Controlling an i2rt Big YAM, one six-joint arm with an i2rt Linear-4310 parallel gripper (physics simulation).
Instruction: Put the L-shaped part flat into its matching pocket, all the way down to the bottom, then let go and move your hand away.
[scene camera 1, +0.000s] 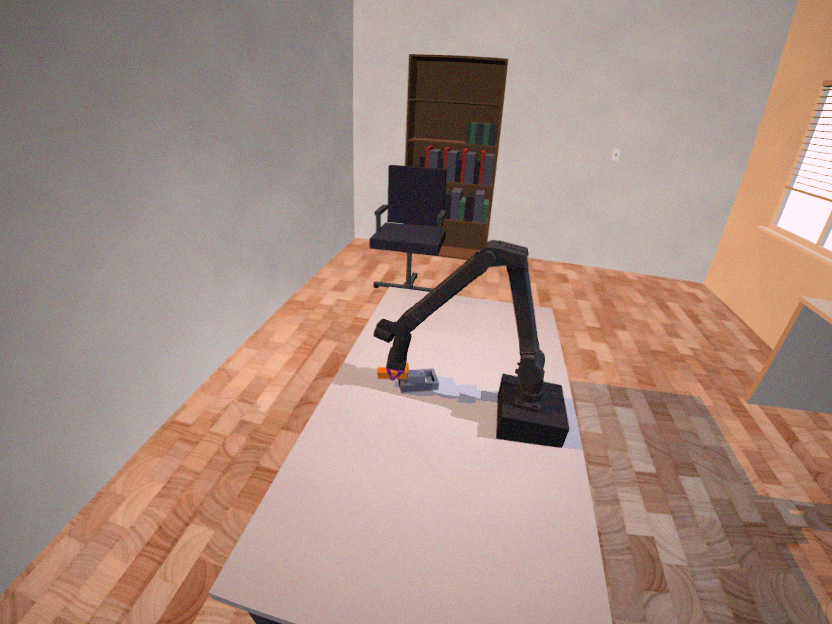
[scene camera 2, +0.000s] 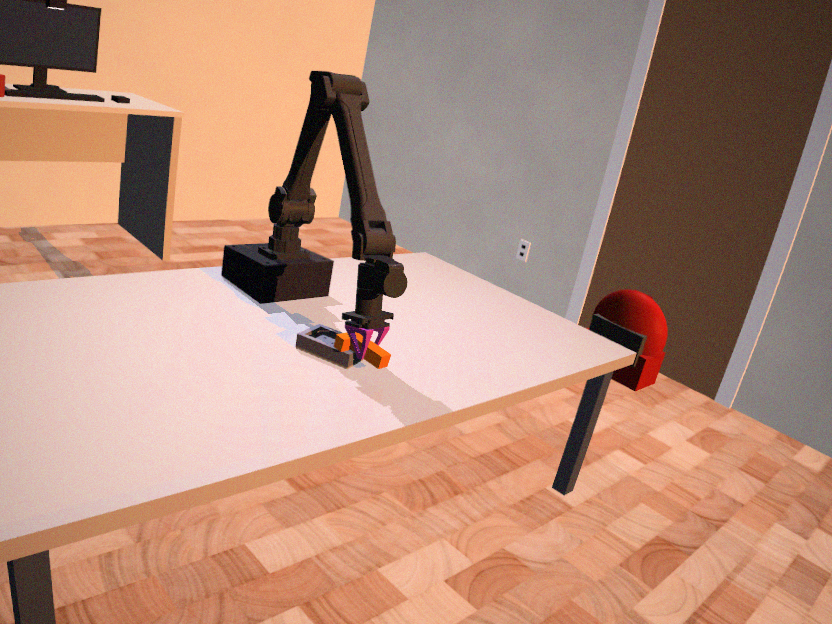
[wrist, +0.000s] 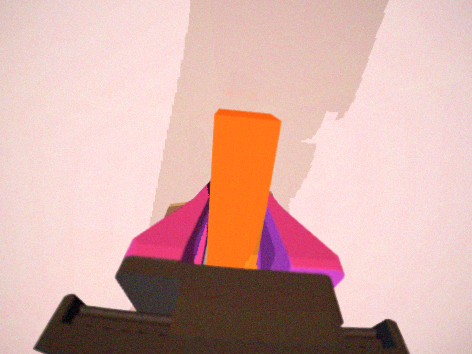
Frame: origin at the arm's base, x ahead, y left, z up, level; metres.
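Where they show: gripper, fingertip midpoint: (scene camera 1: 392, 377) (scene camera 2: 365, 357) (wrist: 236, 188); arm's base, origin of the base link: (scene camera 1: 527, 398) (scene camera 2: 283, 255).
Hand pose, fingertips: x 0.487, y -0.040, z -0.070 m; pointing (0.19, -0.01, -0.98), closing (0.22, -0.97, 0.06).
Each offset is from my fingertips to the top centre of the thing. "spot": to the spot under its first point. Level surfaces: height alone.
The orange L-shaped part @[dx +0.003, dy -0.014, dz +0.042 m] (scene camera 1: 383, 373) (scene camera 2: 377, 356) (wrist: 243, 165) is held between the pink-purple fingers of my gripper (scene camera 1: 394, 374) (scene camera 2: 368, 346) (wrist: 236, 188), which is shut on it. The grey block with the pocket @[dx -0.091, dy -0.026, dz +0.009 m] (scene camera 1: 419, 386) (scene camera 2: 323, 349) stands on the table; part of its recess shows open in both scene views. My gripper is low, at the block's end away from the arm base. One end of the part overlaps the block's end in scene camera 2; its long bar sticks out past it. A small corner of the block @[spot: dx -0.046, dy +0.039, dz -0.018 m] (wrist: 174, 209) shows behind the left finger. Contact is unclear.
The black arm base (scene camera 1: 530, 419) (scene camera 2: 275, 275) stands on the table @[dz -0.028 m] (scene camera 1: 430, 510) (scene camera 2: 168, 403), on the far side of the block from my gripper. An office chair (scene camera 1: 407, 236) stands beyond the table's end. The arm's shadow crosses the table around the block.
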